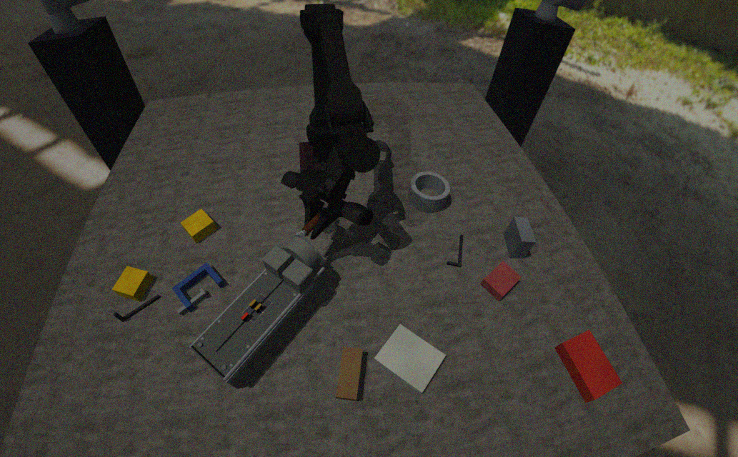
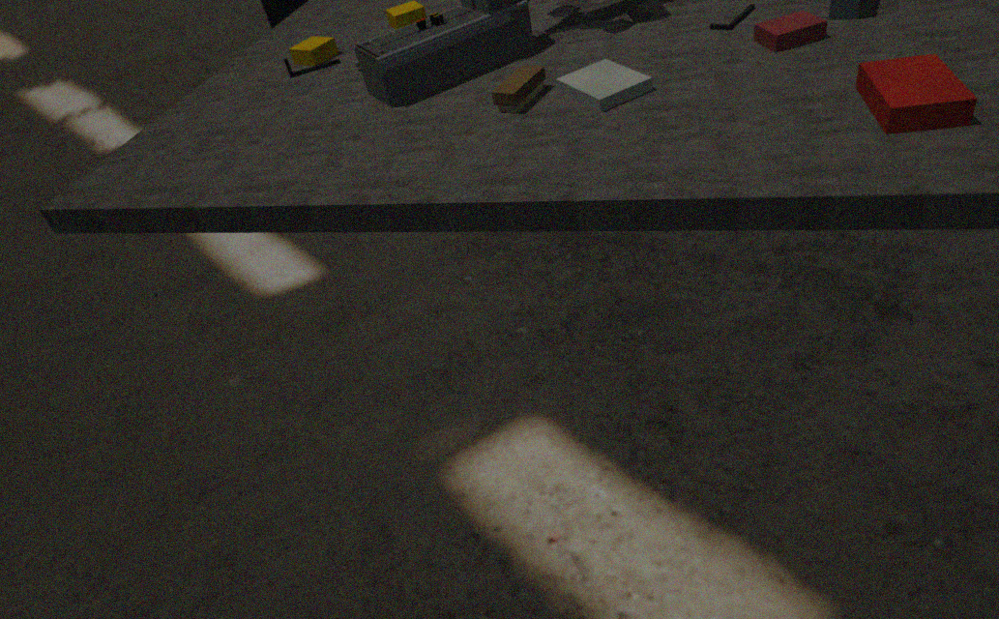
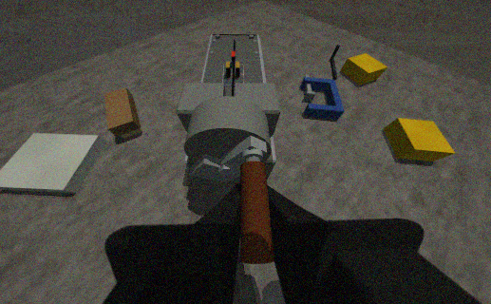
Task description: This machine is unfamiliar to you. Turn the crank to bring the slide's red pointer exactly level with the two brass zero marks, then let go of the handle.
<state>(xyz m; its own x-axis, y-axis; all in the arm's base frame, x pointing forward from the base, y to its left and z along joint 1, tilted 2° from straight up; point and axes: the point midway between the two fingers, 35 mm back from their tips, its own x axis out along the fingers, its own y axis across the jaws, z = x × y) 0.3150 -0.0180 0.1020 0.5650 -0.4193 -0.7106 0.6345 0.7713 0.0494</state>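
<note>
Now: the brown crank handle 3 cm above my gripper tip, 1 cm to the left of it and 1 cm behind it. Round my gripper tip: white plate (23 cm ahead, 17 cm to the left, 8 cm below); then red pointer (16 cm ahead, 11 cm to the right, 1 cm below); then brown block (25 cm ahead, 8 cm below, 6 cm to the left).
</note>
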